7 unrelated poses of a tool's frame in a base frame.
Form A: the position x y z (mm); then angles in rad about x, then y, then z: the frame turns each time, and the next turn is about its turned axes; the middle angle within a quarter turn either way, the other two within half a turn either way.
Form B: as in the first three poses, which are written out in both.
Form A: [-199, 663, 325, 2.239, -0.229, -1.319]
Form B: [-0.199, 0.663, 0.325, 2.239, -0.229, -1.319]
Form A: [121, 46, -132, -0.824, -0.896, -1.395]
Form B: [0.121, 0.046, -0.132, -0.824, -0.896, -1.395]
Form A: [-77, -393, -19, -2.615, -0.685, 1.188]
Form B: [-0.077, -0.393, -0.019, -2.615, -0.685, 1.188]
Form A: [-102, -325, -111, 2.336, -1.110, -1.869]
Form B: [-0.102, -0.325, -0.111, 2.336, -1.110, -1.869]
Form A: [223, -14, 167, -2.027, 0.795, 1.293]
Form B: [0.223, -0.014, 0.167, -2.027, 0.795, 1.293]
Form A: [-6, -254, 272, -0.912, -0.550, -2.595]
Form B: [-0.006, -0.254, 0.272, -0.912, -0.550, -2.595]
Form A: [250, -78, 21, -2.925, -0.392, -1.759]
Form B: [0.250, -0.078, 0.021, -2.925, -0.392, -1.759]
